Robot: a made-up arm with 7 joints.
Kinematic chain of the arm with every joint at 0, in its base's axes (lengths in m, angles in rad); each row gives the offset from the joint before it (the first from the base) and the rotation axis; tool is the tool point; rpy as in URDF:
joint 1: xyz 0 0 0.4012 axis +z
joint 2: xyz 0 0 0 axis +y
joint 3: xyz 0 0 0.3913 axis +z
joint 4: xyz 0.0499 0 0 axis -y
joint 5: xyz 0.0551 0 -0.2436 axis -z
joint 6: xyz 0 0 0 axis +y
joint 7: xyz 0.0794 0 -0.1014 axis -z
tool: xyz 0 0 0 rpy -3.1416 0 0
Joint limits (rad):
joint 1: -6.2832..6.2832
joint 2: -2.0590..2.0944
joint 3: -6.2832..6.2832
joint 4: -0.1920..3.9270
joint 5: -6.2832..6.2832
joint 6: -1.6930..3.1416
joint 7: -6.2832..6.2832
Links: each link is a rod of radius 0.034 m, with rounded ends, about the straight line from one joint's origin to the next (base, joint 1, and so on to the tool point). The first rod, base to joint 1, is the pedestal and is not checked.
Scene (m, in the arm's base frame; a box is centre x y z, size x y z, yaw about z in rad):
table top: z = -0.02
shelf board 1: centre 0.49 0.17 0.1 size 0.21 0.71 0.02 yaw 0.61
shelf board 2: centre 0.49 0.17 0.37 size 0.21 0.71 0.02 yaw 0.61
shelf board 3: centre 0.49 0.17 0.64 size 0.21 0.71 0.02 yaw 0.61
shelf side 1: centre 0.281 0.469 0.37 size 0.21 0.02 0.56 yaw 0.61
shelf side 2: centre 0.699 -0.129 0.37 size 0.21 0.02 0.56 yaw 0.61
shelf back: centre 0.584 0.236 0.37 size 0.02 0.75 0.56 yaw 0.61
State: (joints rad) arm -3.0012 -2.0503 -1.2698 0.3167 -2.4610 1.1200 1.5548
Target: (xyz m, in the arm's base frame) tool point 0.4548 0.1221 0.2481
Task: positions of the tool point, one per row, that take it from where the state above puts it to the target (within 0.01 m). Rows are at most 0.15 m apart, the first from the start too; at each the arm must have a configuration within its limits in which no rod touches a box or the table.
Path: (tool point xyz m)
1: 0.0764 0.2680 0.3281
2: 0.1015 0.2419 0.2519
3: 0.2156 0.2586 0.2508
4: 0.3421 0.2197 0.2502
5: 0.4548 0.1221 0.2481

